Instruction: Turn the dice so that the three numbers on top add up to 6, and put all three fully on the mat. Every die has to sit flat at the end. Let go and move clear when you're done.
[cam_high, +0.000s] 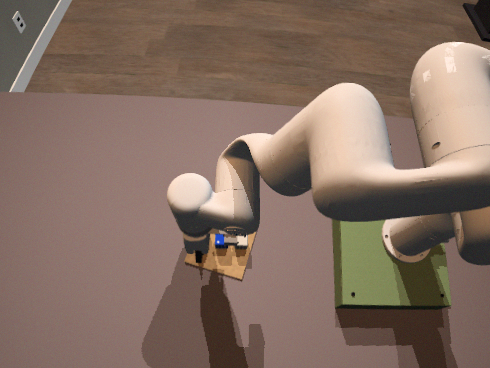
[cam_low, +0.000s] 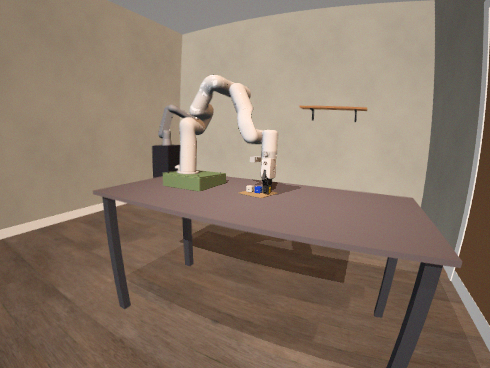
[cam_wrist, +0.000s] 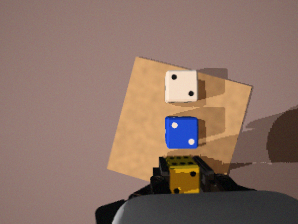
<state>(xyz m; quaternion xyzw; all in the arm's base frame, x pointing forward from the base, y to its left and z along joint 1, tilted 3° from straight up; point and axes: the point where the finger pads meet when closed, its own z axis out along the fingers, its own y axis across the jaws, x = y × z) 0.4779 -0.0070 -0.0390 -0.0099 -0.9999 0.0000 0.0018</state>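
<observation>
The yellow die is 10 mm below my hand. Round my hand: blue die 50 mm behind, 10 mm below; then tan mat 50 mm behind, 30 mm below; then white die 90 mm behind, 10 mm below.
</observation>
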